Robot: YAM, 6 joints.
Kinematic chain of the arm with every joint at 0, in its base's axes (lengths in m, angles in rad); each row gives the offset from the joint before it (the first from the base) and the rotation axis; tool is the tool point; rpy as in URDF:
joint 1: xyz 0 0 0.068 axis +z
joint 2: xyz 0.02 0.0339 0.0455 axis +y
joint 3: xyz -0.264 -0.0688 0 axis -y
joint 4: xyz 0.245 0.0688 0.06 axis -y
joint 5: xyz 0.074 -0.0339 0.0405 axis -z
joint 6: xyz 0.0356 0 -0.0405 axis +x
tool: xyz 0 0 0 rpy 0 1.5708 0
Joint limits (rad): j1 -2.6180..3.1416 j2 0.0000..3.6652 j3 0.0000..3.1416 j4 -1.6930..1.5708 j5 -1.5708..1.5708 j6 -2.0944..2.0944
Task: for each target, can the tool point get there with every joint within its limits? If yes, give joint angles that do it. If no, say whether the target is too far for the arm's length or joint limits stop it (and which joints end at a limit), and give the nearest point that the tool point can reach.
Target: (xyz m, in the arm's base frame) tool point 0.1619 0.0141 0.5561
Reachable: yes | joints 0.0866 1.0129 1.5387 -0.1154 -0.0011 -1.2085
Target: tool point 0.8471 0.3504 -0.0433
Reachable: no: too far | nearest point 0.5882 0.2433 0.0057 | short by 0.284 m
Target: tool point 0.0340 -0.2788 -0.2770
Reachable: yes | joints -1.5653 3.3596 1.6755 -0.2395 -1.1451 -0.1269
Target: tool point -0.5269 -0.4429 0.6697
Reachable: no: too far | nearest point -0.3835 -0.3224 0.5138 | short by 0.244 m
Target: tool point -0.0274 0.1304 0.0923
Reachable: yes | joints 1.5222 1.7536 0.4470 -1.0584 -1.2411 -1.3428
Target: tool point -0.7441 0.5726 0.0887
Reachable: no: too far | nearest point -0.5117 0.3937 0.0966 | short by 0.293 m
